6 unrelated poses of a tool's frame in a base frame.
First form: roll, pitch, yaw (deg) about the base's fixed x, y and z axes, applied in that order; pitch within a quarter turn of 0, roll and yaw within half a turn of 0; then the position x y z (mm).
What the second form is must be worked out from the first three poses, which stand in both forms.
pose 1, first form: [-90.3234 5.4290 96.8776 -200.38 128.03 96.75]
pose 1, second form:
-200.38 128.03 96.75
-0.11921 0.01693 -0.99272
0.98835 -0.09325 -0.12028
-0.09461 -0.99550 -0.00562

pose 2, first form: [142.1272 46.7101 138.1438 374.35 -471.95 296.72]
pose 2, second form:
374.35 -471.95 296.72
-0.51072 0.19389 0.83760
0.45754 0.88612 0.07386
-0.72789 0.42095 -0.54127

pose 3, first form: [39.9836 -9.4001 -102.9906 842.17 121.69 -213.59]
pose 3, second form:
842.17 121.69 -213.59
-0.22177 0.77021 -0.59799
-0.96132 -0.06998 0.26639
0.16333 0.63394 0.75594

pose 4, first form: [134.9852 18.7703 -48.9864 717.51 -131.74 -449.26]
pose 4, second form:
717.51 -131.74 -449.26
0.62134 -0.38406 -0.68296
-0.71442 -0.63564 -0.29251
-0.32177 0.66967 -0.66933

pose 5, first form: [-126.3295 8.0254 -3.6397 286.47 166.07 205.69]
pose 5, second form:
286.47 166.07 205.69
0.98821 -0.14986 -0.03140
-0.06286 -0.58409 0.80925
-0.13961 -0.79773 -0.58663

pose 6, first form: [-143.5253 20.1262 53.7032 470.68 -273.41 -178.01]
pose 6, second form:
470.68 -273.41 -178.01
0.55582 0.52700 -0.64291
0.75675 -0.64087 0.12891
-0.34409 -0.55817 -0.75502

